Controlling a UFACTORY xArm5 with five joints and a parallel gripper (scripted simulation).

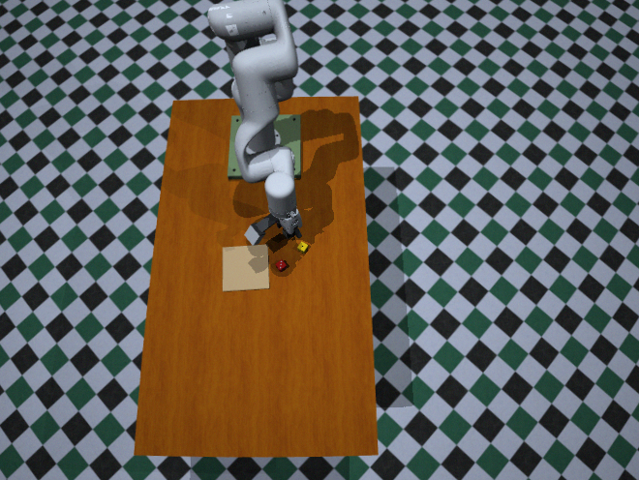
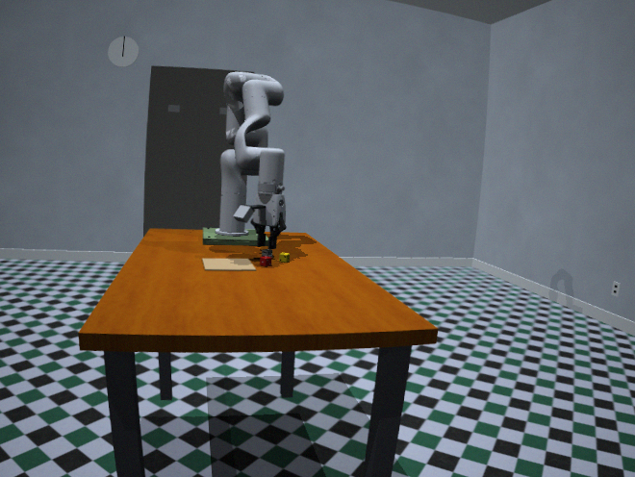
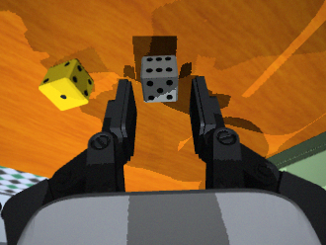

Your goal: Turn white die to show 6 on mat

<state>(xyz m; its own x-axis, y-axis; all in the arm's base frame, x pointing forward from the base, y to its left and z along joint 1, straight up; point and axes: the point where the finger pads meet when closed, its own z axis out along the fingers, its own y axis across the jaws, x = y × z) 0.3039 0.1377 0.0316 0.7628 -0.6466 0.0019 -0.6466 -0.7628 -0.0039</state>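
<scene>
Right now the white die is 40 mm below my hand. Round my hand: yellow die: 40 mm ahead, 60 mm to the left, 40 mm below; tan mat: 130 mm ahead, 110 mm to the right, 50 mm below; red die: 110 mm ahead, 40 mm below.
</scene>
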